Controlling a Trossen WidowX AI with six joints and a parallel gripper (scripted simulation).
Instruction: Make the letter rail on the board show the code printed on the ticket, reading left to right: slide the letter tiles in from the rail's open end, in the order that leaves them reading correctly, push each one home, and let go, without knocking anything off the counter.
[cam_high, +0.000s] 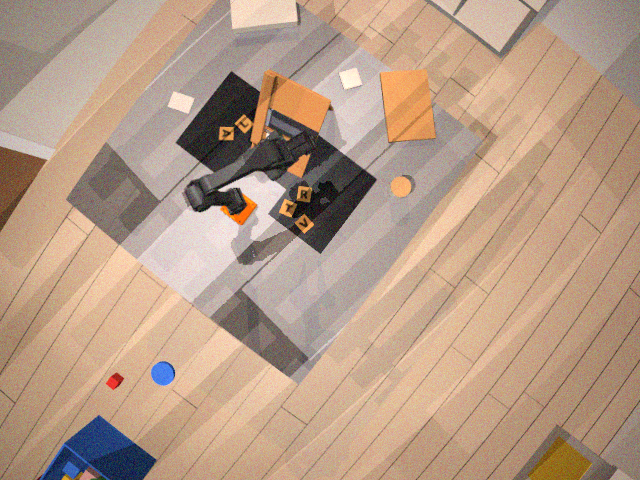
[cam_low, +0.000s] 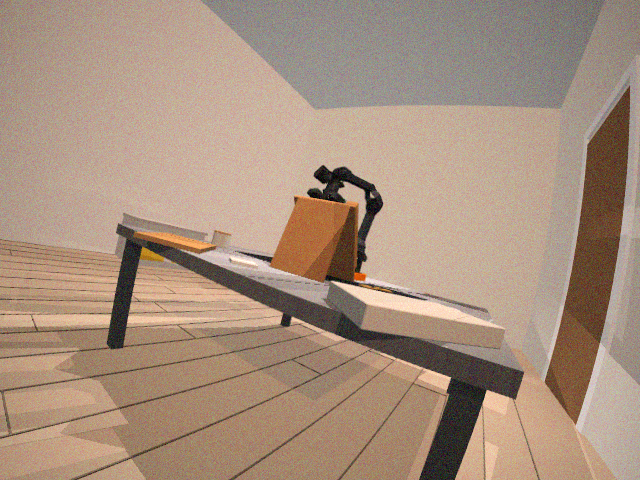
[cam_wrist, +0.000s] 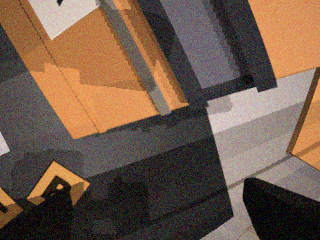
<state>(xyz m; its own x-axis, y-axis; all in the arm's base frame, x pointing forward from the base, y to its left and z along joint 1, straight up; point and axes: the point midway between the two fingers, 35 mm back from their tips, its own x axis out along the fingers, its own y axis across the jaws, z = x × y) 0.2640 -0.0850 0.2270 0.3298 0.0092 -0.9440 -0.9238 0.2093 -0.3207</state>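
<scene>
My gripper tip is 22 cm above the orange tile, 8 cm to the left of it and 6 cm past it. From my gripper tip the other things lie so: white ticket (15 cm below, 13 cm to the left); black mat (22 cm below, 10 cm to the left, 7 cm behind); small white block (43 cm ahead, 22 cm below, 11 cm to the left).
</scene>
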